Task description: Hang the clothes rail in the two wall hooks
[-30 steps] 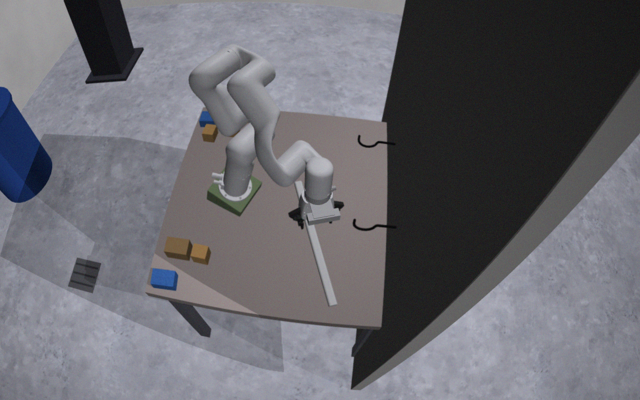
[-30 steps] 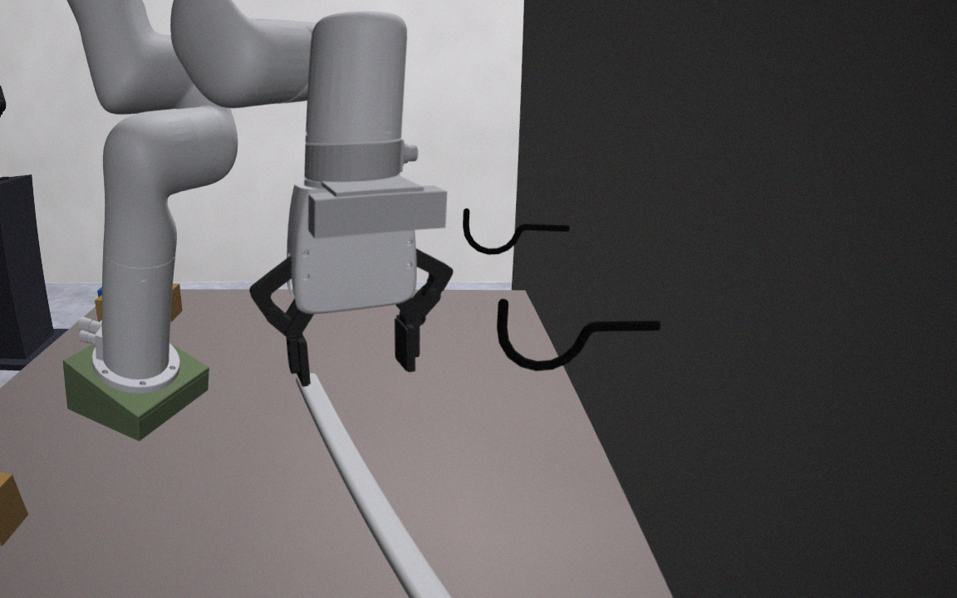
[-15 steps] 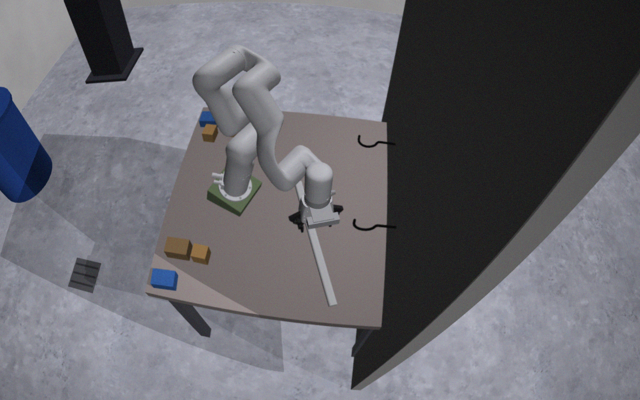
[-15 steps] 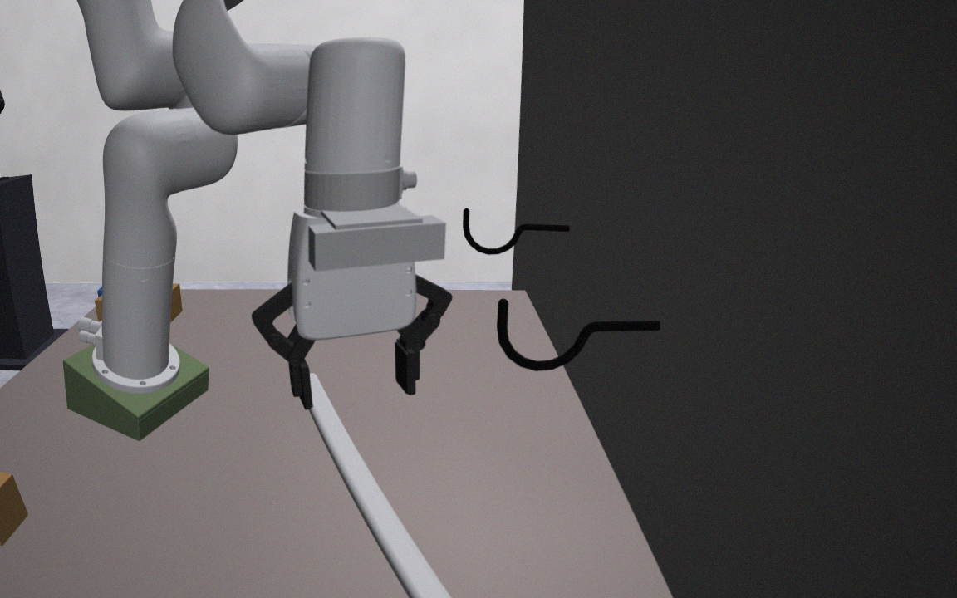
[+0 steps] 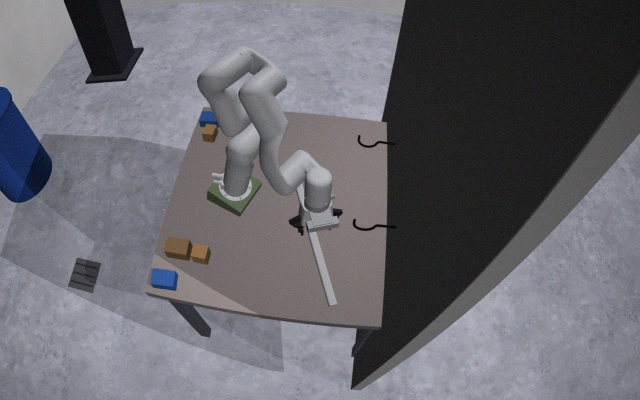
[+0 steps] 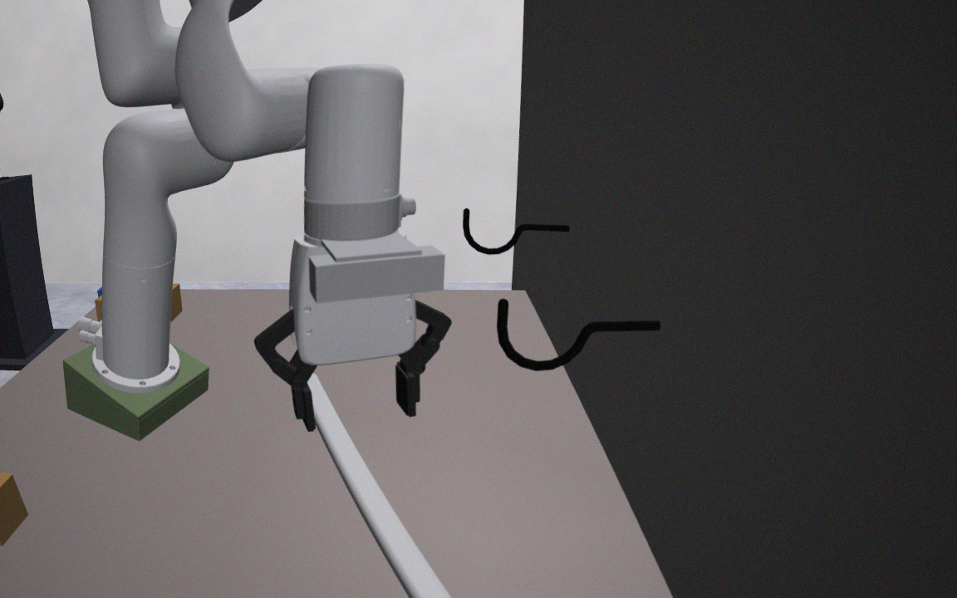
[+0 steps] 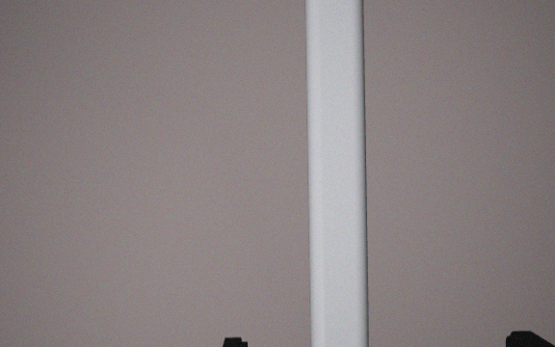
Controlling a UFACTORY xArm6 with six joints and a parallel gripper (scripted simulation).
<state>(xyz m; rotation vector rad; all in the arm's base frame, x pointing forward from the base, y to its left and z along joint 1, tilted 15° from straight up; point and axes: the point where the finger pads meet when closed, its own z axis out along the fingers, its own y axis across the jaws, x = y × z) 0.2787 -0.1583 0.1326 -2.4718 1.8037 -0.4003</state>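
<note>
Right now the clothes rail is 9 cm below my hand. The rest, counted from my hand: dark wall panel (28 cm ahead, 14 cm to the left, 33 cm above).
</note>
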